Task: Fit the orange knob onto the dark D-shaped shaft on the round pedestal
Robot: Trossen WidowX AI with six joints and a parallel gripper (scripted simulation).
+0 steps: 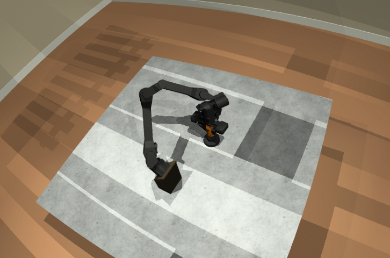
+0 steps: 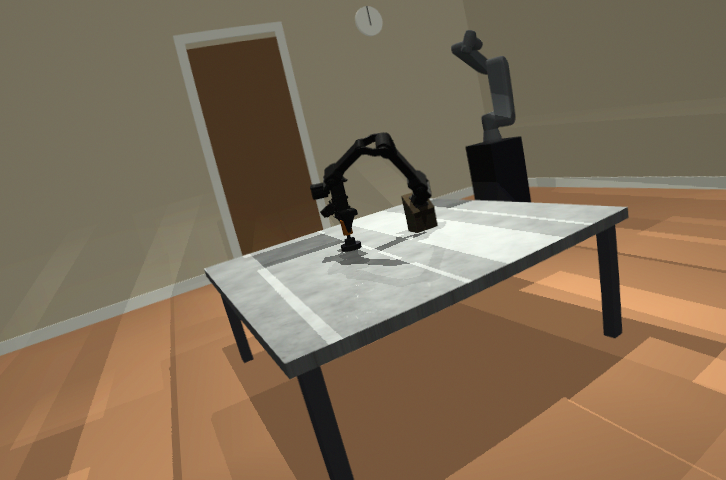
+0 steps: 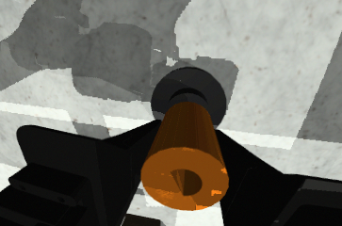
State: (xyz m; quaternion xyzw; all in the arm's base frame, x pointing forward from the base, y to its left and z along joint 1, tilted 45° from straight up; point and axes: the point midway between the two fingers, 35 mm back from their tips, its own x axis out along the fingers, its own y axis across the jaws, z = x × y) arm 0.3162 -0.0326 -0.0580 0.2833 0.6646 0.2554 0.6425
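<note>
My gripper tip is 20 mm below the orange knob. Round my gripper tip: pedestal: 40 mm below.
</note>
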